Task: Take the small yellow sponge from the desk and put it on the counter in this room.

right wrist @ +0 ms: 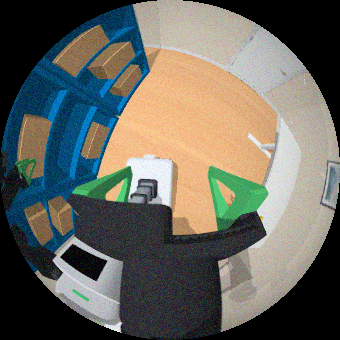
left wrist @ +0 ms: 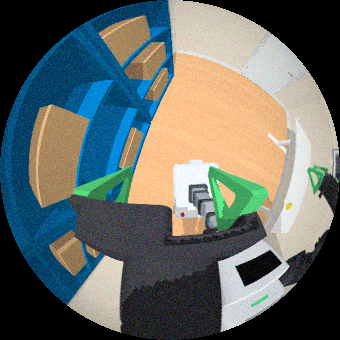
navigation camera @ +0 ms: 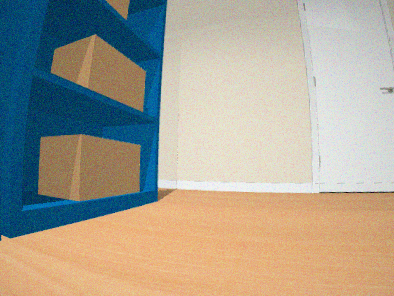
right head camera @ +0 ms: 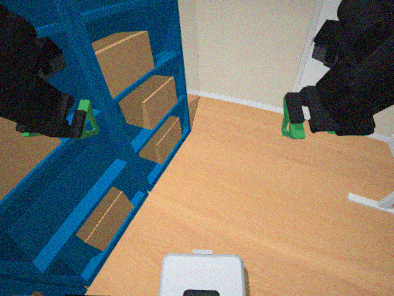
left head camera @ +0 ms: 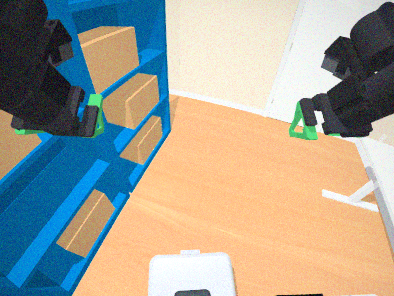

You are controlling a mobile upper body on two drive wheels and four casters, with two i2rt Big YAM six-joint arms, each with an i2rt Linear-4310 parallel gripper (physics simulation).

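Frame: origin at the left arm's base, x ahead, y left, z up, level; centimetres.
Seen in the pictures: left gripper, fingertip midpoint: [right wrist: 31, 159] [left wrist: 169, 170] [right head camera: 78, 130] [left head camera: 79, 128]; right gripper, fingertip midpoint: [right wrist: 169, 169] [left wrist: 310, 167] [right head camera: 305, 131] [left head camera: 308, 132].
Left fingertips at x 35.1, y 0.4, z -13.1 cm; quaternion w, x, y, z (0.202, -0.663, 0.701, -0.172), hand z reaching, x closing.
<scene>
A point is followed by its place in that frame.
The small yellow sponge [left wrist: 289, 206] {x -17.6, y -133.7, z -64.5 cm} lies on the white desk [left wrist: 299, 170] {x 22.7, y -161.1, z -69.0 cm} [right wrist: 287, 160] {x 44.8, y -178.8, z -69.0 cm} at the right of the left wrist view. In the right wrist view a sliver of the sponge [right wrist: 261, 218] {x -15.6, y -137.5, z -64.5 cm} shows beside a finger, the rest hidden. My left gripper [left head camera: 62, 127] [right head camera: 59, 129] [left wrist: 169, 170] {x 35.1, y 0.4, z -13.1 cm} is open and empty, in front of the blue shelving and away from the desk. My right gripper [left head camera: 320, 131] {x 34.1, y -44.7, z -13.4 cm} [right head camera: 312, 127] {x 34.1, y -44.7, z -13.4 cm} [right wrist: 169, 169] {x 34.1, y -44.7, z -13.4 cm} is open and empty, raised over the floor, nearer the desk but apart from the sponge. I cannot make out a counter.
A blue shelf unit [left head camera: 166, 65] {x 173.2, y -4.2, z -56.4 cm} [navigation camera: 11, 150] {x 90.6, y 29.3, z -115.3 cm} with cardboard boxes [left head camera: 131, 102] [navigation camera: 107, 167] stands close on the left. A white desk leg [left head camera: 350, 199] {x 66.1, y -193.0, z -135.6 cm} stands on the floor [left head camera: 240, 165] {x 121.4, y -80.1, z -141.0 cm} at the right. A white door [navigation camera: 350, 100] {x 196.1, y -170.4, z -57.8 cm} is in the far wall. My white base [left head camera: 192, 267] {x 23.5, y -23.4, z -115.0 cm} shows below.
</scene>
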